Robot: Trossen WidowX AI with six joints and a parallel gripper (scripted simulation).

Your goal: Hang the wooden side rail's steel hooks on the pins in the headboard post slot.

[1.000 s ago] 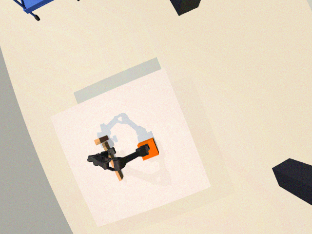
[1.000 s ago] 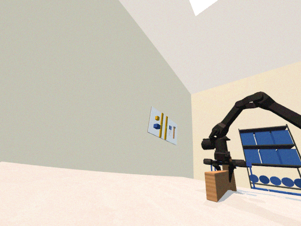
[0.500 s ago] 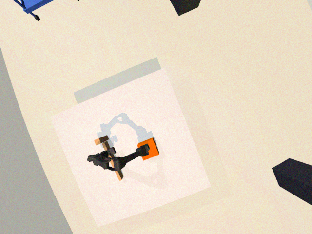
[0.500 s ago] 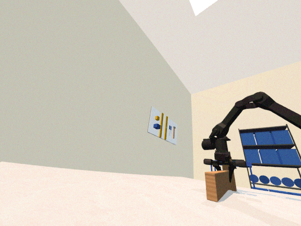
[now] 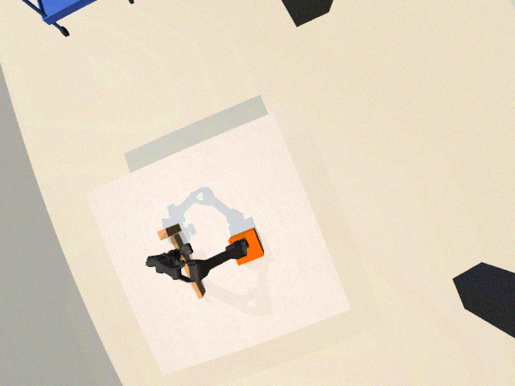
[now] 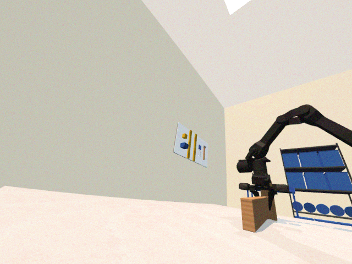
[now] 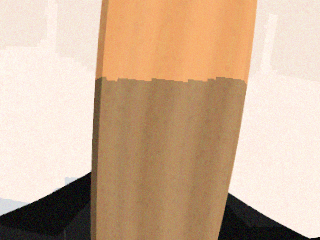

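Right now my gripper tip is 130 mm to the left of the wooden headboard post, 40 mm below it and 10 mm past it.
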